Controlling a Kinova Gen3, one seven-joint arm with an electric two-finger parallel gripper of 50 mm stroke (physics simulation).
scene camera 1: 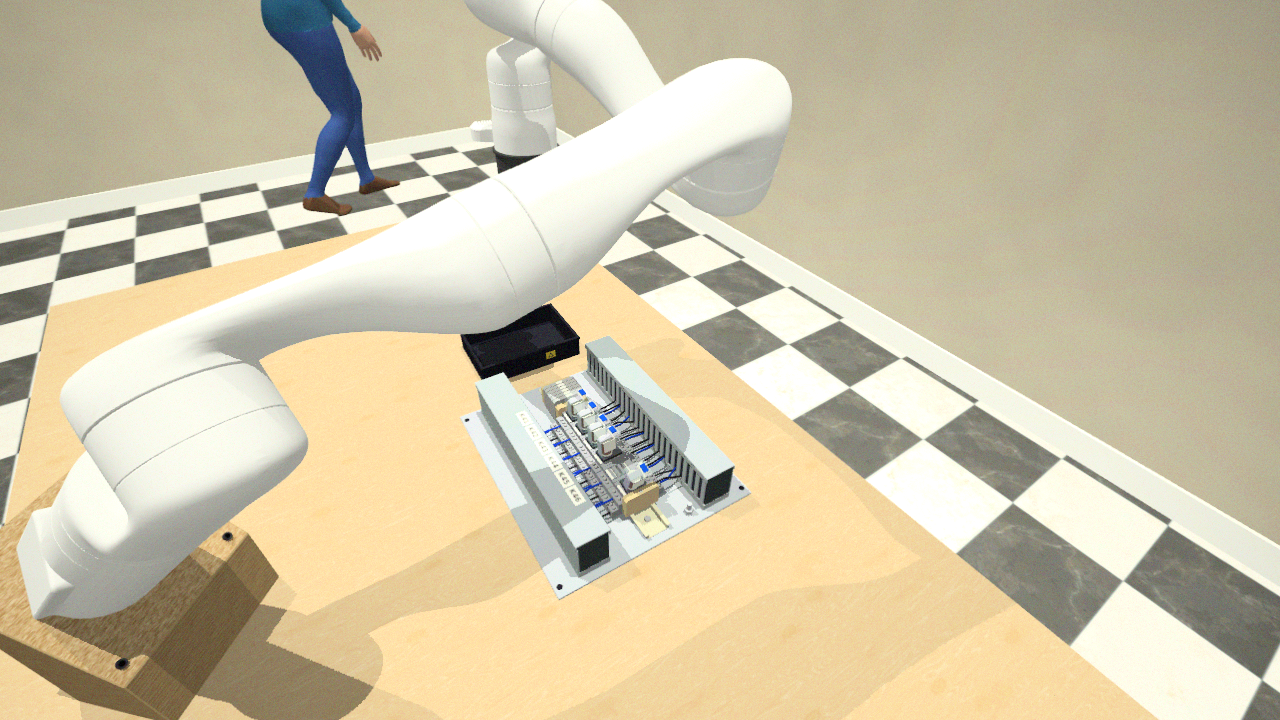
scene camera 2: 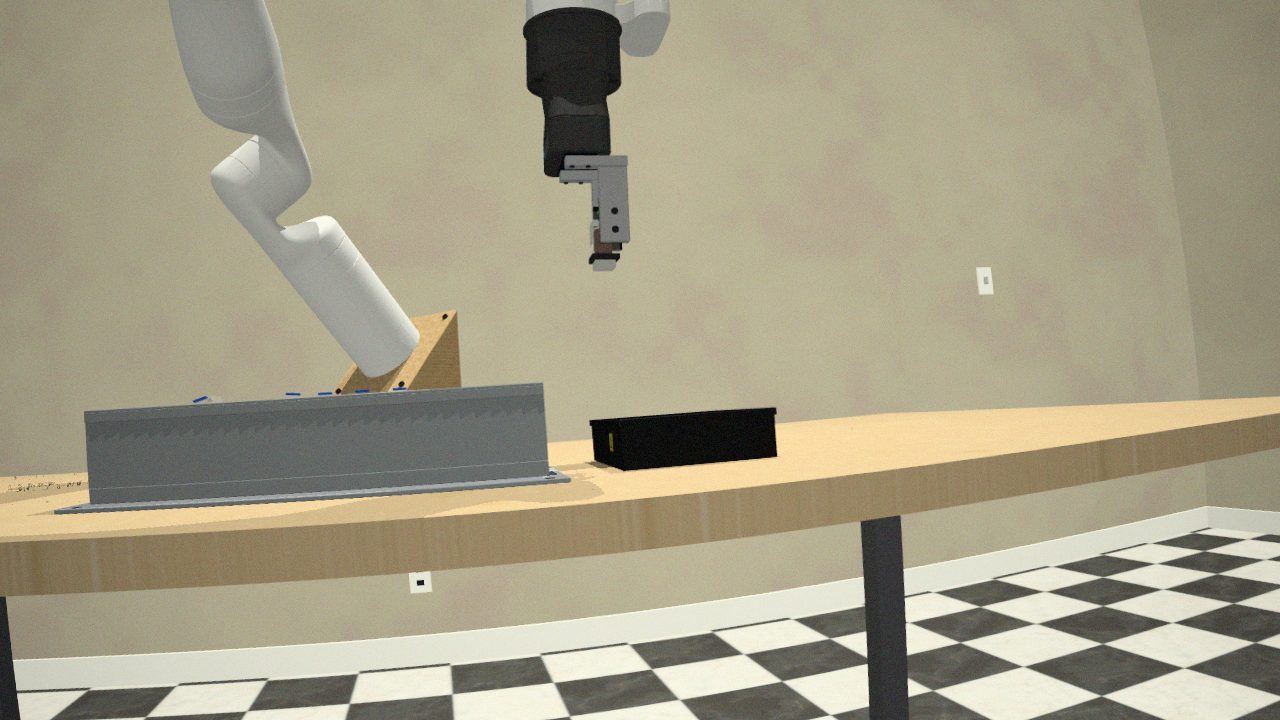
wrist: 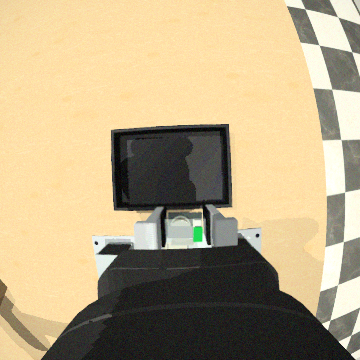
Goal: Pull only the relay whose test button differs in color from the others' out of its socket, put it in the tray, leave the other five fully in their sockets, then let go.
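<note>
My gripper is shut on a relay with a green test button. The relay is out in the air, its base hanging below the fingertips, high above table level. The black tray stands below; in the wrist view the held relay appears just off its near edge. Several relays with blue buttons stand in the socket row, with a gap before the last one. That last one's blue top looks tilted in scene camera 2. The arm hides the gripper in scene camera 1.
The panel plate lies beside the tray, with a tall grey wiring duct along each side of the sockets; the duct hides the sockets in scene camera 2. The arm's wooden base block stands at the left. A person stands beyond the table.
</note>
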